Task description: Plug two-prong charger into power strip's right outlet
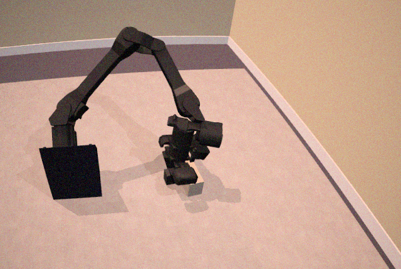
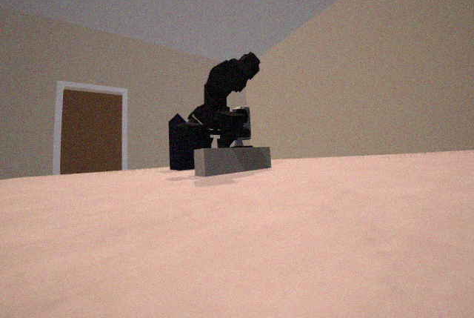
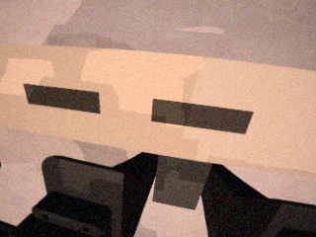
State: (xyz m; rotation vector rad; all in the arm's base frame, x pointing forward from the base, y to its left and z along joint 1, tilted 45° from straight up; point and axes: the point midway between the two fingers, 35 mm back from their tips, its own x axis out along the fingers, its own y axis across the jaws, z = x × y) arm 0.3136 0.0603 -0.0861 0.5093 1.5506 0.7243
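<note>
The charger is 2 cm ahead of my gripper tip and 1 cm above it.
</note>
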